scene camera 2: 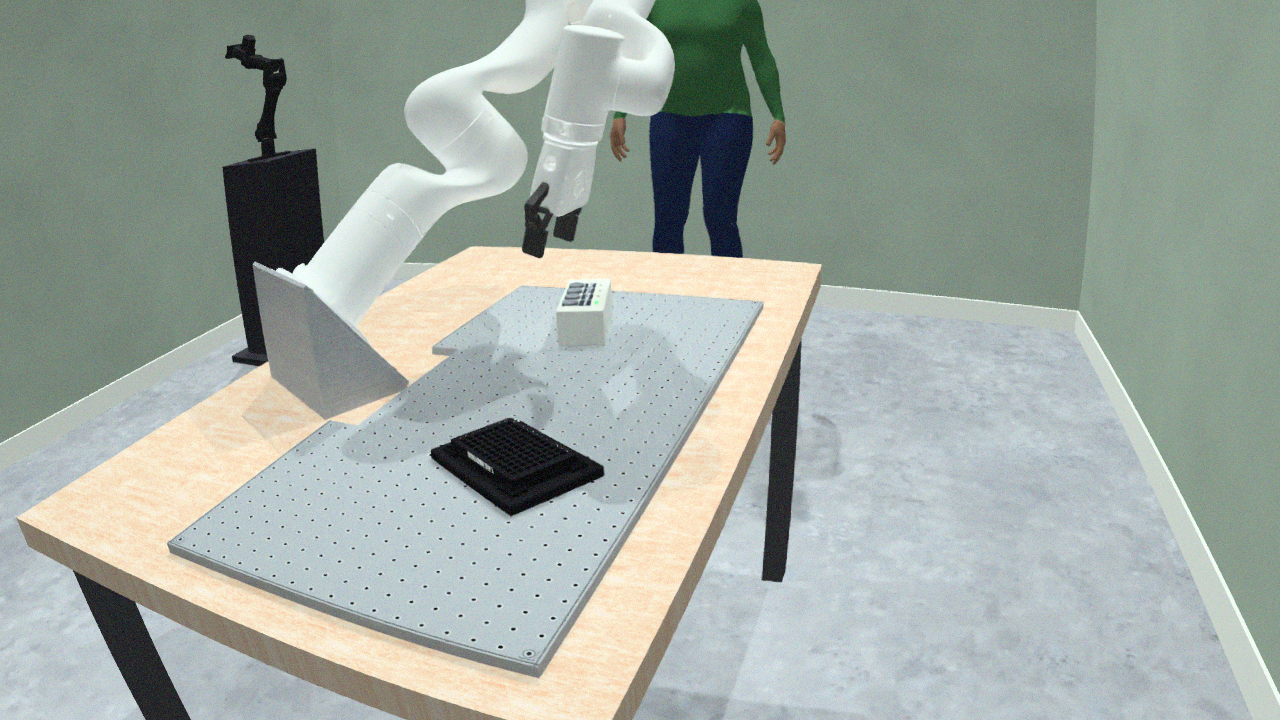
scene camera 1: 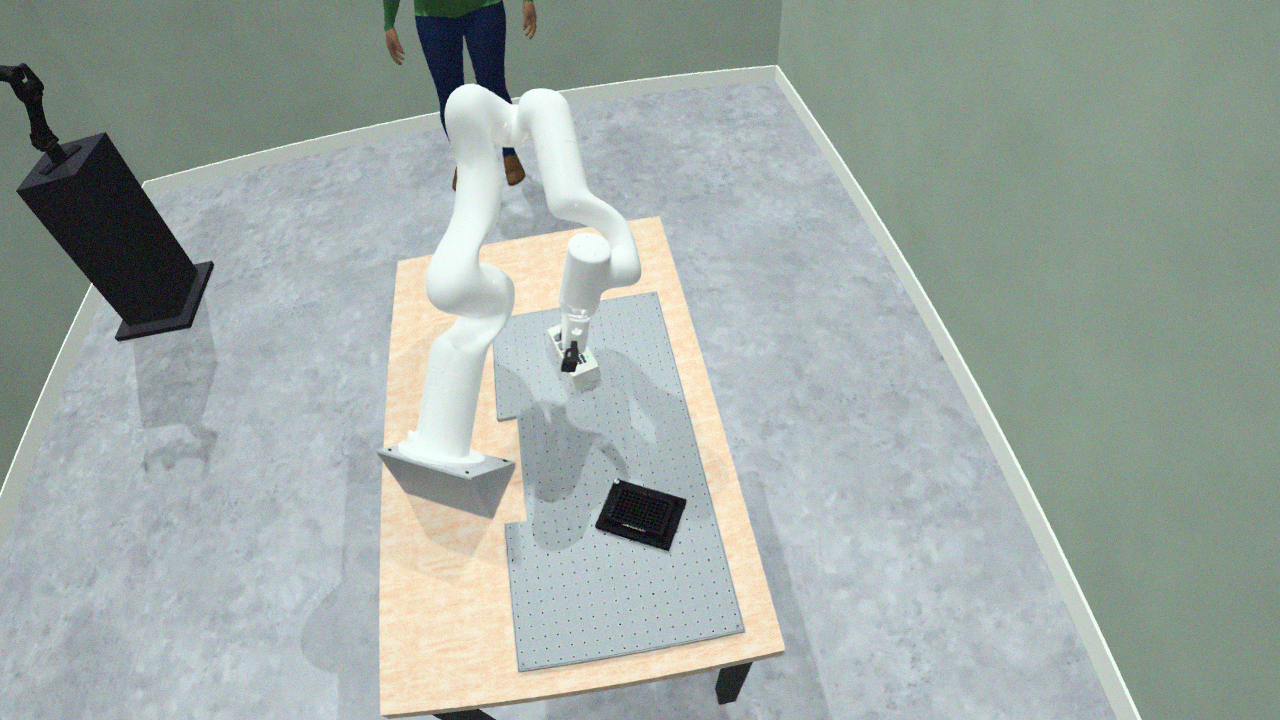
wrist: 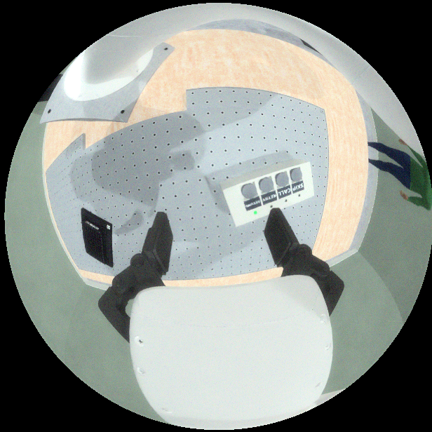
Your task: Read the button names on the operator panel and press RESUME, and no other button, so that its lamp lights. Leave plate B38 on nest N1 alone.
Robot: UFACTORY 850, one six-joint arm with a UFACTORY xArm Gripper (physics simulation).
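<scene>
The white operator panel (scene camera 1: 586, 372) (scene camera 2: 581, 328) (wrist: 245, 216) has four round grey buttons with black name labels. In the wrist view the RESUME button (wrist: 248, 190) is at the left end, followed by RETRY (wrist: 265, 184), CALL (wrist: 282, 179) and SKIP (wrist: 296, 174). A green lamp (wrist: 255, 212) is lit by RESUME; the other lamps look dark. My gripper (scene camera 2: 549, 240) (wrist: 219, 222) is open and empty, above and beside the panel, its fingers wide apart. The black plate B38 (scene camera 1: 640, 510) (scene camera 2: 514, 447) (wrist: 96, 239) sits on its black nest, away from the gripper.
The grey perforated board (scene camera 1: 617, 617) (scene camera 2: 358, 546) (wrist: 220, 107) lies on the wooden table (scene camera 1: 438, 626) (scene camera 2: 116, 501). The arm's slanted base (scene camera 1: 447, 479) (scene camera 2: 313, 349) stands at the table's left. A person (scene camera 1: 465, 44) (scene camera 2: 702, 116) stands behind the table. A black pedestal (scene camera 1: 107, 232) (scene camera 2: 273, 223) carries a small black arm.
</scene>
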